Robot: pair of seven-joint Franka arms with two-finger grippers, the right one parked.
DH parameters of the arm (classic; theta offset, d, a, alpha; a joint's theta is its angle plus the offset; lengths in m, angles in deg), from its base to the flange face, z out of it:
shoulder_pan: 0 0.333 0 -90
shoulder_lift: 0 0 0 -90
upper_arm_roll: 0 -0.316 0.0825 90
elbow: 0 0 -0.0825 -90
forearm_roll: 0 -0.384 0 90
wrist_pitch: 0 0 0.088 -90
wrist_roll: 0 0.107 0 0
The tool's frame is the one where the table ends.
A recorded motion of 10 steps. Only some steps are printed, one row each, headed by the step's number.
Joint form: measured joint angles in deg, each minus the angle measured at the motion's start. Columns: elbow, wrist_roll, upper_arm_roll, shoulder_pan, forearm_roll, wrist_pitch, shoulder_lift.
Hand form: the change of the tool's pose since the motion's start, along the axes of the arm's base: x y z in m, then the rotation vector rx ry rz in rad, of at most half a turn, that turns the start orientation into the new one. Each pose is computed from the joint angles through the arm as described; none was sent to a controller.
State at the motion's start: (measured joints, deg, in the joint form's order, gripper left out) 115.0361 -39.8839 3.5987 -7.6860 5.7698 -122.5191 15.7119
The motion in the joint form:
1: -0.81 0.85 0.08 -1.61 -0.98 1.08 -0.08
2: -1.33 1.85 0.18 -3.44 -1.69 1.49 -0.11
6: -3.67 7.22 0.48 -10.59 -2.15 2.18 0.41
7: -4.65 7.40 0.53 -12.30 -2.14 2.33 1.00
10: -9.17 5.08 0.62 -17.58 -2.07 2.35 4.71
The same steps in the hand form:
1: -0.0016 -0.0166 0.0053 0.0097 -0.0004 -0.0565
2: -0.0045 -0.0356 0.0089 0.0149 -0.0060 -0.1156
6: -0.0192 -0.1109 0.0201 -0.0013 -0.0317 -0.3429
7: -0.0222 -0.1294 0.0211 -0.0044 -0.0357 -0.3764
10: -0.0285 -0.1895 0.0158 -0.0097 -0.0457 -0.4273

